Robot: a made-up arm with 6 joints. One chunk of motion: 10 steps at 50 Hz.
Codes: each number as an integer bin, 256 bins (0 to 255) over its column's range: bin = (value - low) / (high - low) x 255, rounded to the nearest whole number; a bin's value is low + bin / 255 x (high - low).
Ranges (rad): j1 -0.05..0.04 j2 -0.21..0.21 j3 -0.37..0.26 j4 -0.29..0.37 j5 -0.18..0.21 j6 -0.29..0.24
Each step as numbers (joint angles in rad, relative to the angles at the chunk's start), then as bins.
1 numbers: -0.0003 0.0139 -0.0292 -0.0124 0.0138 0.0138
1 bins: 141 136 138 107 127 146
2 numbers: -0.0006 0.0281 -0.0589 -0.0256 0.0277 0.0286
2 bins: 140 145 126 102 136 153
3 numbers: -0.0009 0.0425 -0.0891 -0.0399 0.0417 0.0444
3 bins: 139 153 114 97 145 161
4 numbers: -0.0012 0.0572 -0.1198 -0.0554 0.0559 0.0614
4 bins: 138 162 101 91 154 169
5 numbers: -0.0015 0.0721 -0.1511 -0.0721 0.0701 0.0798
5 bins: 137 171 89 84 164 178
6 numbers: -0.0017 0.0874 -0.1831 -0.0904 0.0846 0.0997
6 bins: 137 181 76 77 173 187
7 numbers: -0.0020 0.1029 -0.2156 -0.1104 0.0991 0.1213
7 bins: 136 190 62 69 182 198
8 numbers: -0.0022 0.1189 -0.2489 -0.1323 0.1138 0.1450
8 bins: 135 200 49 61 192 209
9 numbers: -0.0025 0.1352 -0.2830 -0.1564 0.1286 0.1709
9 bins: 135 210 35 52 202 222
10 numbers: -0.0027 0.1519 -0.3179 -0.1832 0.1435 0.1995
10 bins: 134 220 21 41 212 236
